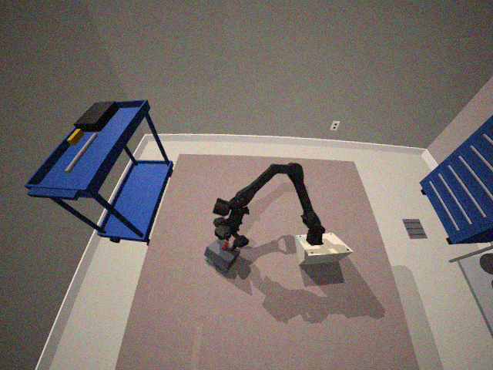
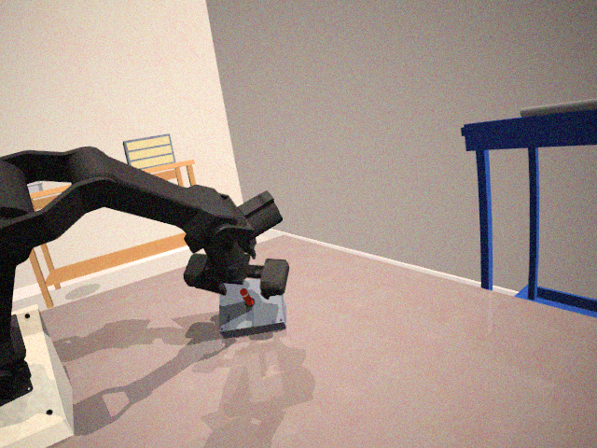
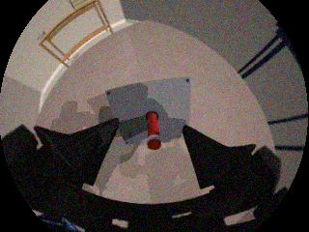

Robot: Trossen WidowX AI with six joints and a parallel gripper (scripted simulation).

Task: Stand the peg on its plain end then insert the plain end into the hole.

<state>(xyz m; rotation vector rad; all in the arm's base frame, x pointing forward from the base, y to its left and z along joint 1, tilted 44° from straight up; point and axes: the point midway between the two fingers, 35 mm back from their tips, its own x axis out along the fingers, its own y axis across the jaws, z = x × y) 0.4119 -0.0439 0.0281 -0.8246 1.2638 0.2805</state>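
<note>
Right now my gripper tip is 1 cm to the left of the red peg. Round my gripper tip: sloped grey panel (2 cm ahead, 2 cm to the left, 4 cm below).
</note>
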